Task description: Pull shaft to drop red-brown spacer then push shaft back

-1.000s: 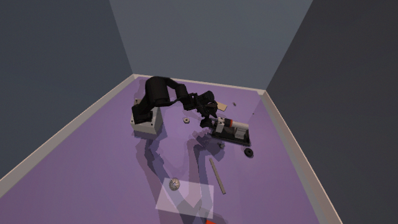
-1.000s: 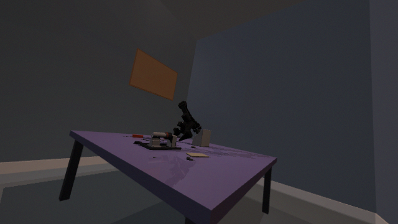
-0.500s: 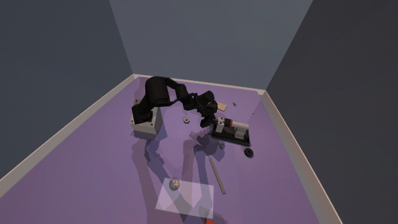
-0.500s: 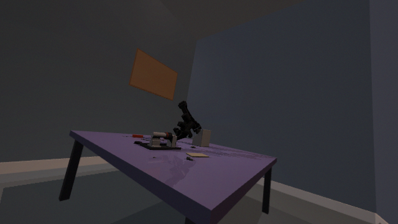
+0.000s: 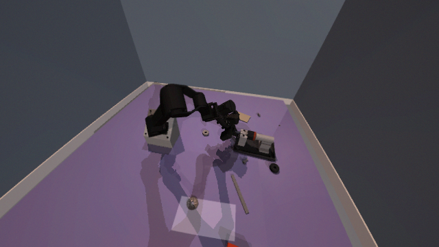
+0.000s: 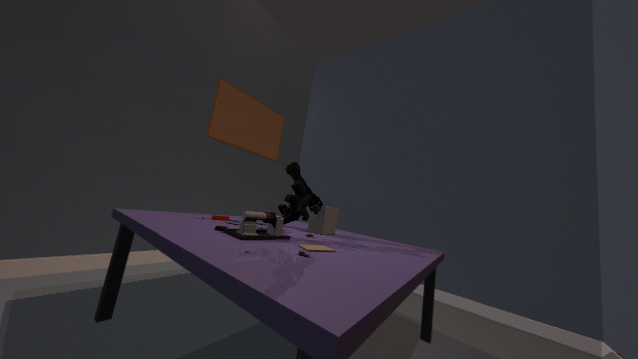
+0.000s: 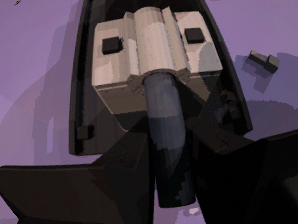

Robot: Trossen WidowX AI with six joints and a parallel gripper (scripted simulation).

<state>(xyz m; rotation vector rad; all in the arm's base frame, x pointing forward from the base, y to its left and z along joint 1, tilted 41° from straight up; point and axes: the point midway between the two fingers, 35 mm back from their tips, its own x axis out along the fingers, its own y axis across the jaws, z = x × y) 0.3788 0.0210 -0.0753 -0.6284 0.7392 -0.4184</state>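
The black spacer lies 60 mm ahead of my gripper tip, 10 mm to the right of it and 20 mm above it. Round my gripper tip: grey washer (190 mm behind, 30 mm to the left, 50 mm below); red-brown spacer (90 mm ahead, 10 mm to the right, 20 mm above); dark shaft (40 mm ahead, 10 mm to the right, 20 mm above).
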